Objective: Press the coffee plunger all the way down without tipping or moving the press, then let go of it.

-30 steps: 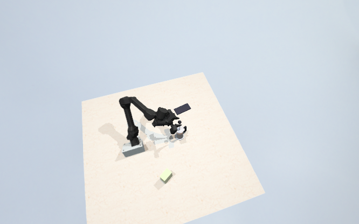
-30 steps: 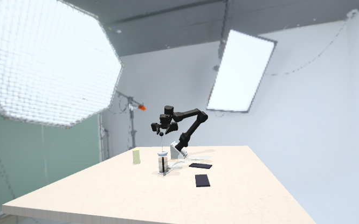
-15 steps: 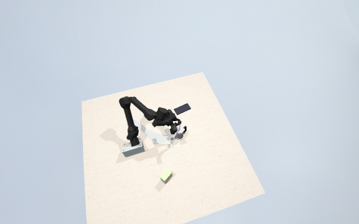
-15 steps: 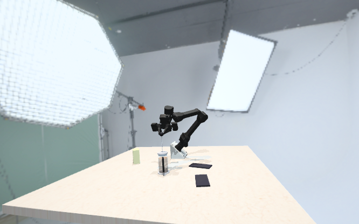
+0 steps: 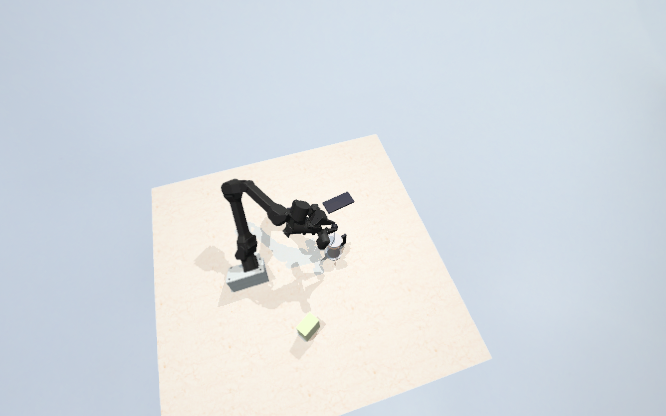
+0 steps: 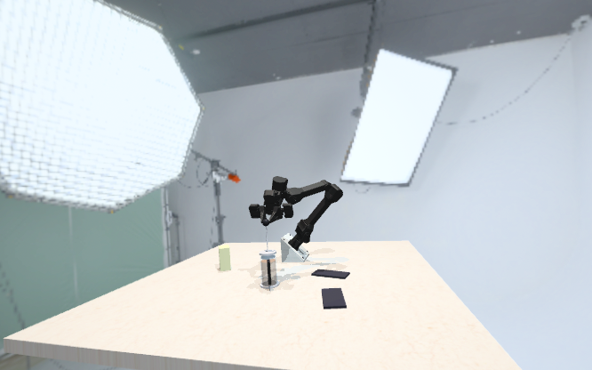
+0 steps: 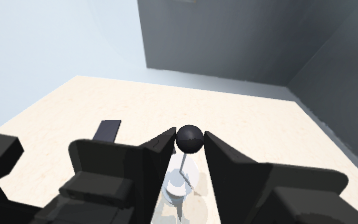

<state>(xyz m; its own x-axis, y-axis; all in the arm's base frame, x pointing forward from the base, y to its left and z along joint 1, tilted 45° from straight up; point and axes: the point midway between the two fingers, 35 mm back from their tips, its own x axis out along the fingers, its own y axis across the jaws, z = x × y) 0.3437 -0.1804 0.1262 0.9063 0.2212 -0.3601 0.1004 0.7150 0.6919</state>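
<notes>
Right now my gripper tip is 1 cm short of the glass coffee press and 13 cm above it.
</notes>
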